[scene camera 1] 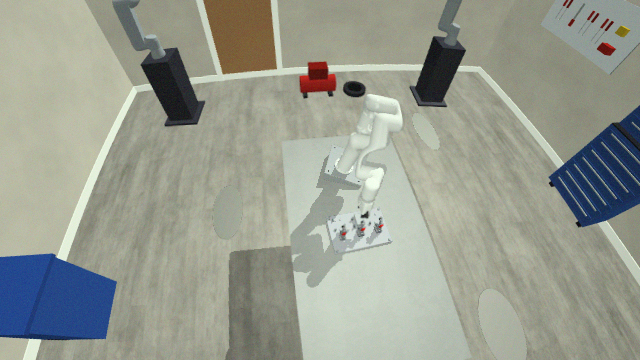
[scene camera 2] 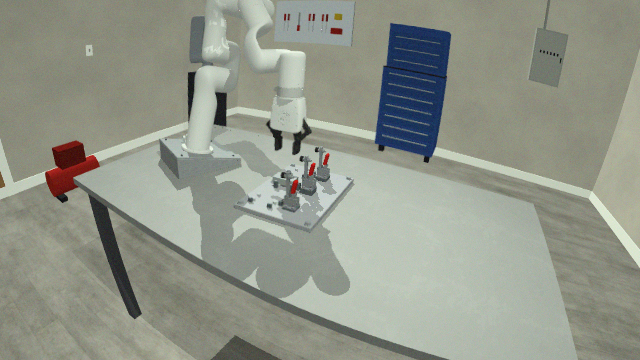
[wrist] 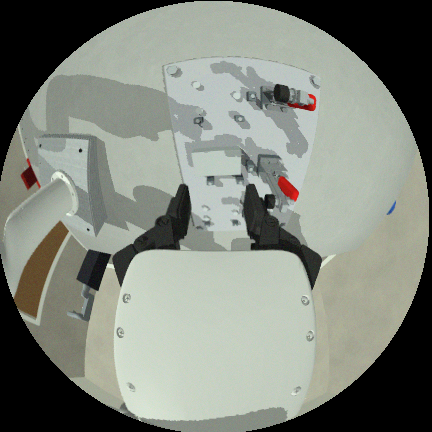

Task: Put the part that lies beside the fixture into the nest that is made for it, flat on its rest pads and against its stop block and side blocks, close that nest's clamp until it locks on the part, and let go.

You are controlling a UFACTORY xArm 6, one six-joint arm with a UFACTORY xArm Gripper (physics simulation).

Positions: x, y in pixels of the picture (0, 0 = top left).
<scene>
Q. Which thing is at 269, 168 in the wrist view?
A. A red-handled toggle clamp.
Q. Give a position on a red-handled toggle clamp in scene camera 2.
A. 291, 202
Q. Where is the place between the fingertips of the gripper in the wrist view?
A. At 216, 195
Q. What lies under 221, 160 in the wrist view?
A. A grey part.
</scene>
